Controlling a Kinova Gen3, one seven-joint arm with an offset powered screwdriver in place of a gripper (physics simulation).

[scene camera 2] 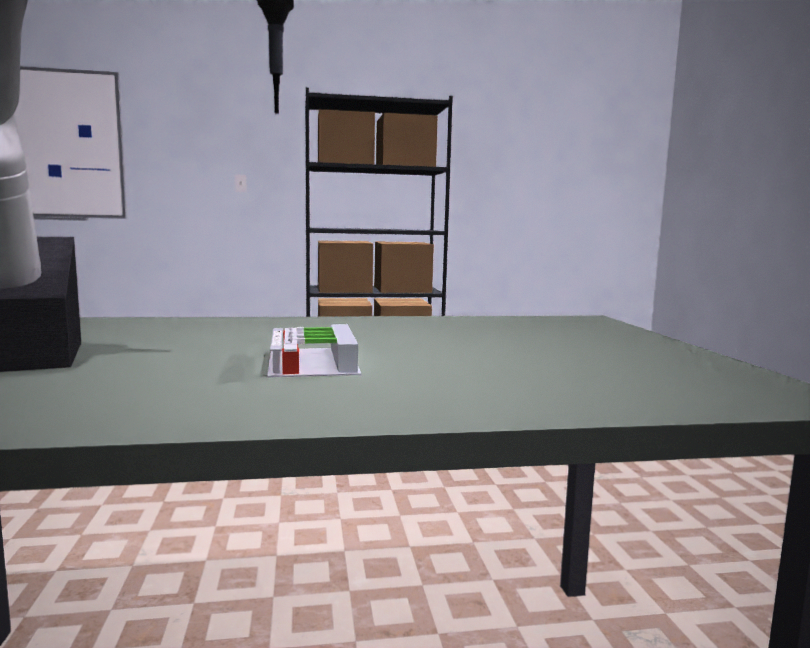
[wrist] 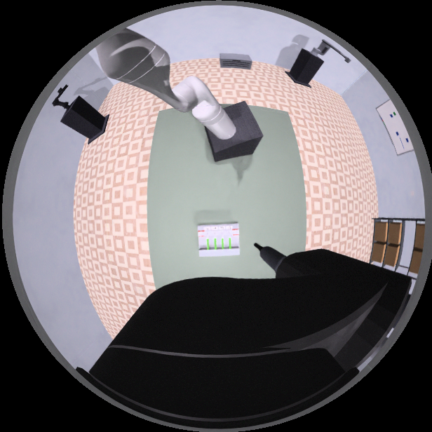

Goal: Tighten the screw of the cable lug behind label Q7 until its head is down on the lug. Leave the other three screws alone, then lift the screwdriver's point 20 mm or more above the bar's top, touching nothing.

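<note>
Grey-white block [scene camera 2: 345, 352] in sight, white base plate [scene camera 2: 316, 361] too.
</note>
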